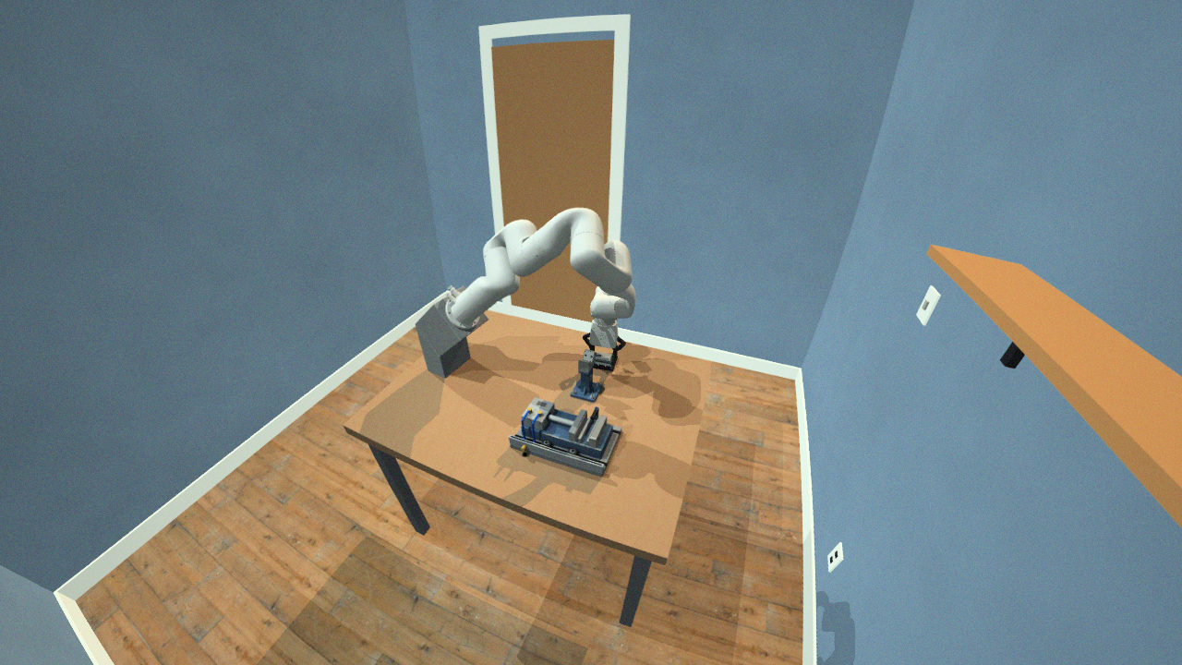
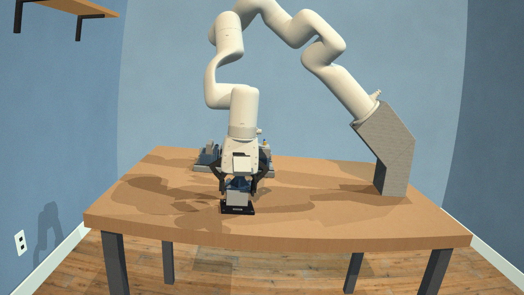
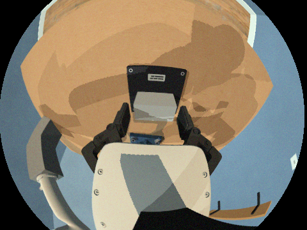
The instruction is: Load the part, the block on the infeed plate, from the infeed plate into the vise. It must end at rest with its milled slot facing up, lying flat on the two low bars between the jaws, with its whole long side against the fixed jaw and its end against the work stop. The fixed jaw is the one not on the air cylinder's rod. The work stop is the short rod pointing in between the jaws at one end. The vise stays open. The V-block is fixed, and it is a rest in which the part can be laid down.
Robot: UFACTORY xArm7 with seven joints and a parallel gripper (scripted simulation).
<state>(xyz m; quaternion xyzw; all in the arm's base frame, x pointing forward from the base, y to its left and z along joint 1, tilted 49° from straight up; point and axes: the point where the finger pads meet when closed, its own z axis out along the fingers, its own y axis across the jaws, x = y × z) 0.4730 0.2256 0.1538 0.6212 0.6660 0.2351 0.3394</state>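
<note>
Right now my hand is 20 mm above the grey block. From my hand the other things lie so: black infeed plate 10 mm to the left, 50 mm below; white cylinder rod 40 mm behind, 400 mm to the right, 30 mm above; work stop 50 mm ahead, 360 mm to the right, 40 mm above.
</note>
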